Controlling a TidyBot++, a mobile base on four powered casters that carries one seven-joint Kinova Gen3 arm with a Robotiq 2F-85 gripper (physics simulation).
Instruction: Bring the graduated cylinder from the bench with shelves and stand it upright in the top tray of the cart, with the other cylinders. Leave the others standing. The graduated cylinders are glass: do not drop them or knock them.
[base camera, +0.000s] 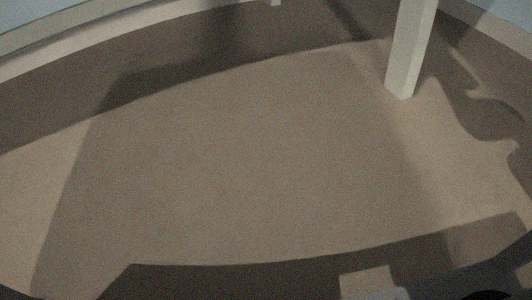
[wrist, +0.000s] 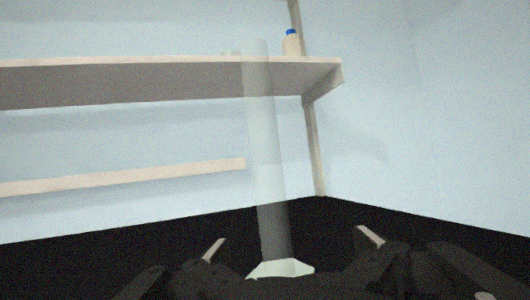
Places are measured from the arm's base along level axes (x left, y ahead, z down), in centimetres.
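Pixels of known places: gripper, between the fingertips: (wrist: 291, 246).
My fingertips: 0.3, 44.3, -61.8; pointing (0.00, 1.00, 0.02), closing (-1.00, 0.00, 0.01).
Observation:
For each thing: its top centre in the pictures, then the offset to it from my fingertips, as dx, dy, dz. "pt": a spot on its surface instead. Level surfaces: height alone.
- graduated cylinder, centre of its top: (wrist: 252, 45) +2.2, +15.2, -23.4
- black bench top, height of its surface: dz +10.1
- blue-capped bottle, centre of its top: (wrist: 290, 31) -8.8, +62.0, -53.4
- pale bench leg, a spot on its surface: (base camera: 410, 50) pt -31.6, +9.9, +89.7
The graduated cylinder (wrist: 266, 150), a tall clear tube on a pale faceted foot (wrist: 282, 268), stands upright on the black bench top (wrist: 150, 250) in the wrist view. My gripper (wrist: 291, 246) is open, with one finger to the left and one to the right of the tube's lower part as seen in the wrist view. Both fingers are apart from the glass. The lower edge of the foot is partly hidden by the gripper body. The cart and the other cylinders do not show in either view.
Behind the cylinder are a shelf (wrist: 150, 82) with a blue-capped bottle (wrist: 291, 45), a lower rail (wrist: 125, 175) and a shelf upright (wrist: 312, 145) near the wall corner. In the base camera view a pale bench leg (base camera: 410, 50) stands on the floor at upper right.

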